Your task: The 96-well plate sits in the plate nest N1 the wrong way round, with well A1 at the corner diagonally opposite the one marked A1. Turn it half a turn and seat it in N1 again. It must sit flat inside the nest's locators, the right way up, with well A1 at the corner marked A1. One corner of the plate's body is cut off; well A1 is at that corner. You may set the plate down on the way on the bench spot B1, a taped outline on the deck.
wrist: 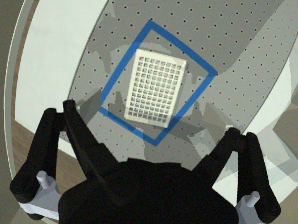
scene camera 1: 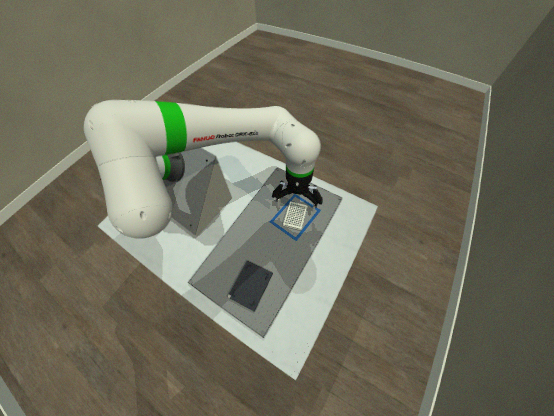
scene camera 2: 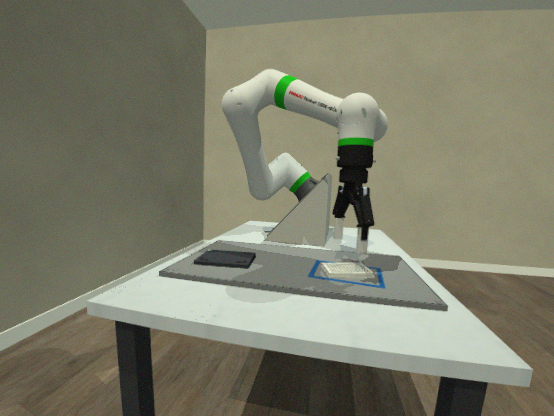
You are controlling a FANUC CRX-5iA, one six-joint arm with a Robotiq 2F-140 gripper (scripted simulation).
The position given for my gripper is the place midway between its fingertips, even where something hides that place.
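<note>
I can see my gripper point(scene camera 2: 348, 245) and point(wrist: 153, 104), and there's a white 96-well plate point(wrist: 140, 91) in the scene, plus a dark plate nest N1 point(scene camera 1: 250, 285).
</note>
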